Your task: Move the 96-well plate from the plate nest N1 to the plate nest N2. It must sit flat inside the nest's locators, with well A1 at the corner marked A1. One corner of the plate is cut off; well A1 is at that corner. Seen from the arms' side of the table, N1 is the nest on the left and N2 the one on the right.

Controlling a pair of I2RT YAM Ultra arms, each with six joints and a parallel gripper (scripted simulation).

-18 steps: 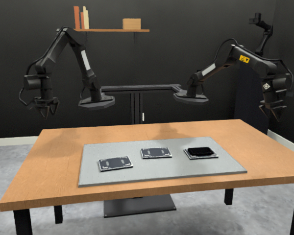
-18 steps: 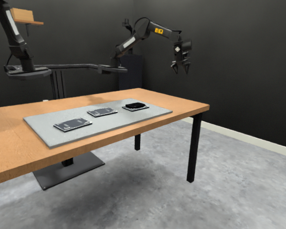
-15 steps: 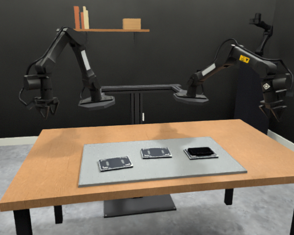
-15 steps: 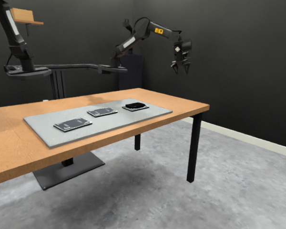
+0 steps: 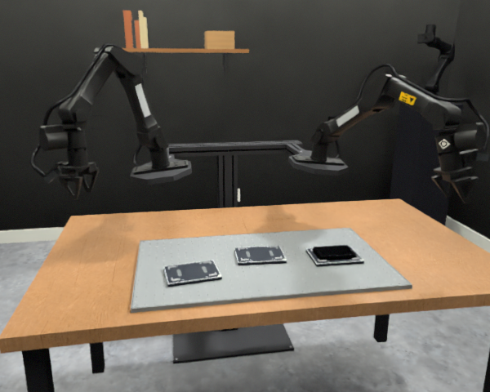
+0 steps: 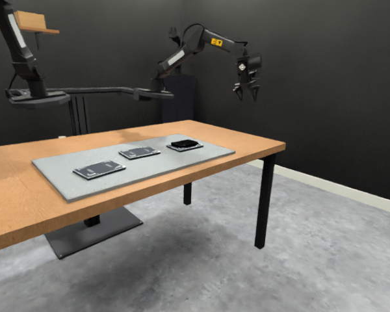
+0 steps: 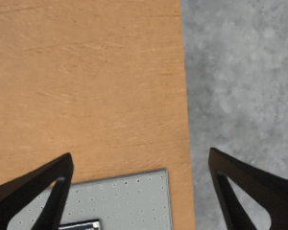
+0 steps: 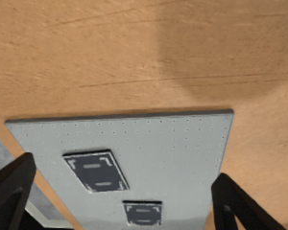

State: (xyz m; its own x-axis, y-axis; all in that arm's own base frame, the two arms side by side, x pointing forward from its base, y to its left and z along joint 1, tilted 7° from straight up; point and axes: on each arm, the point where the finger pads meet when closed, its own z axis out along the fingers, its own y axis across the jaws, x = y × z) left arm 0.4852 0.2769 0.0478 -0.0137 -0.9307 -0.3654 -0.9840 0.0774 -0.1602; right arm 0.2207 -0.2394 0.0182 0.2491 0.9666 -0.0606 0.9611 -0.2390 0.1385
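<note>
Right now the black 96-well plate is 160 mm behind my left hand, 310 mm to the right of it and 230 mm below it. The rest, counted from my left hand: plate nest 210 mm behind, 560 mm to the right, 240 mm below.
</note>
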